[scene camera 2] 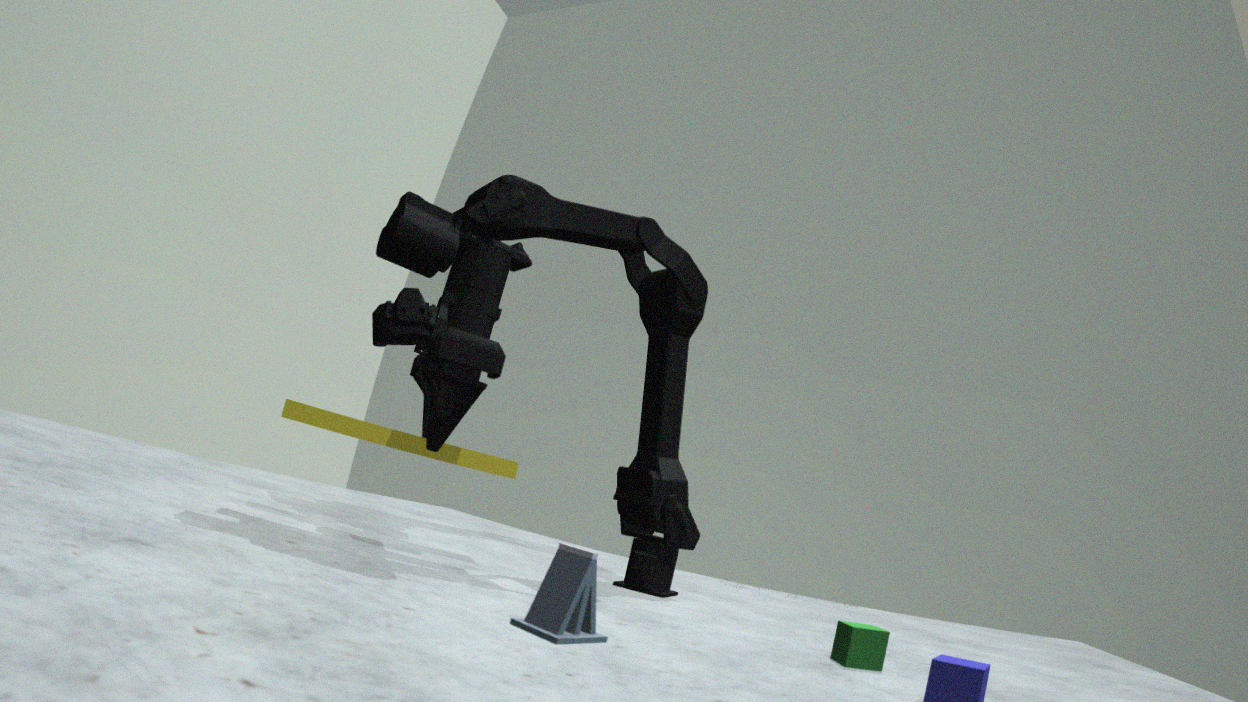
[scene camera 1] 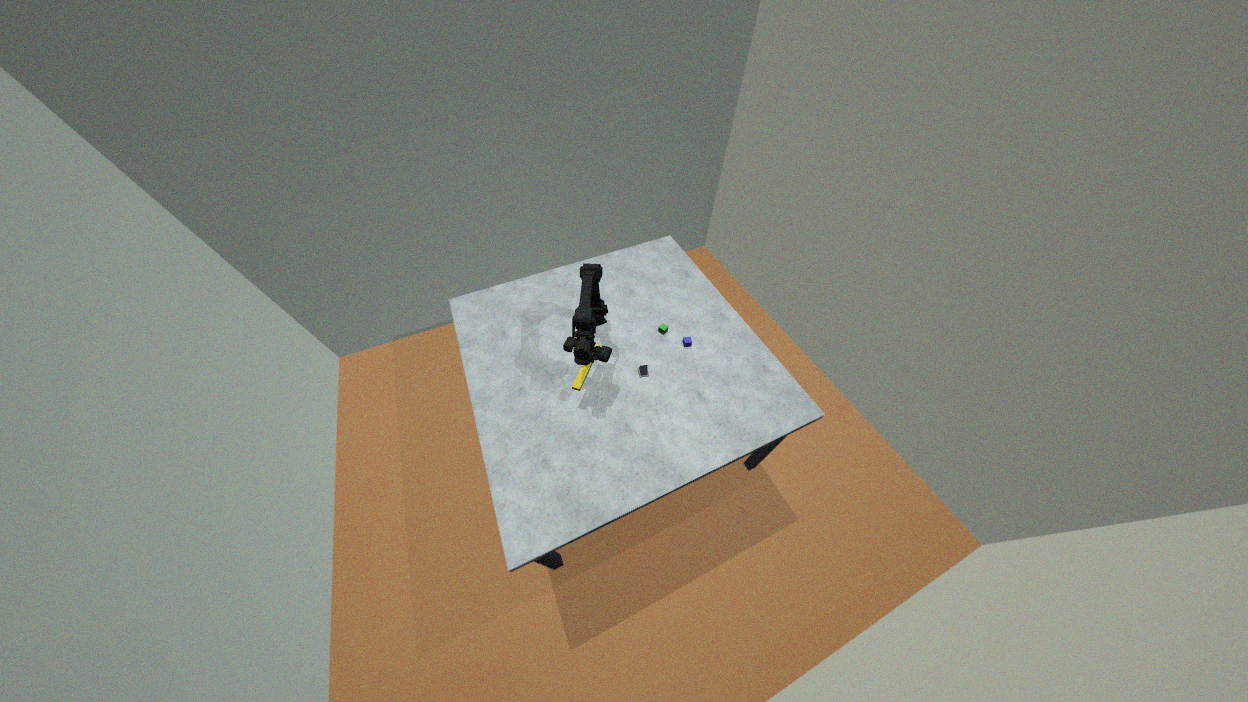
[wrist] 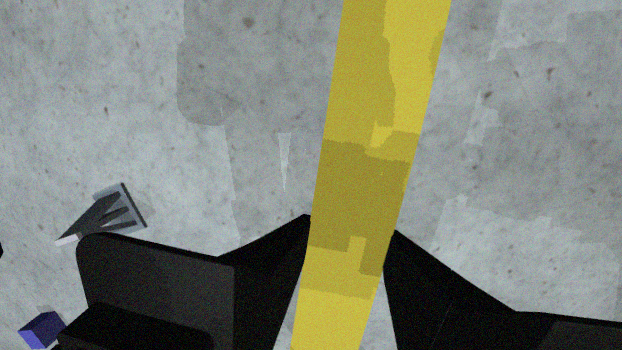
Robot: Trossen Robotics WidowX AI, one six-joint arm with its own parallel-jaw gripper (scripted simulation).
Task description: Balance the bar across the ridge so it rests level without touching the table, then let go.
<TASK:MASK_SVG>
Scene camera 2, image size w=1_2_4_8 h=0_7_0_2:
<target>my gripper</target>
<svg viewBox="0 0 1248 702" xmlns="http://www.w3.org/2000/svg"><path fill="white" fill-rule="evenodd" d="M474 287L471 288L457 284L446 285L437 306L429 306L429 303L425 303L420 290L403 288L394 303L387 301L385 304L379 305L372 313L373 345L381 347L386 345L416 345L414 352L420 354L413 361L410 375L423 391L422 437L427 438L426 449L437 452L444 445L452 430L456 428L462 417L470 410L473 403L486 389L487 384L479 381L482 371L487 373L487 378L494 380L501 377L504 367L505 352L499 342L490 340L494 322L501 316L500 302L489 293Z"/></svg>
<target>yellow bar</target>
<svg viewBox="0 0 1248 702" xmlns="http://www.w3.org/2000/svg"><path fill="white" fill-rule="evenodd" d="M281 417L385 445L389 448L434 458L438 461L516 479L518 462L448 444L442 445L437 452L426 449L427 438L374 425L363 420L286 399Z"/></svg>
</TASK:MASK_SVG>
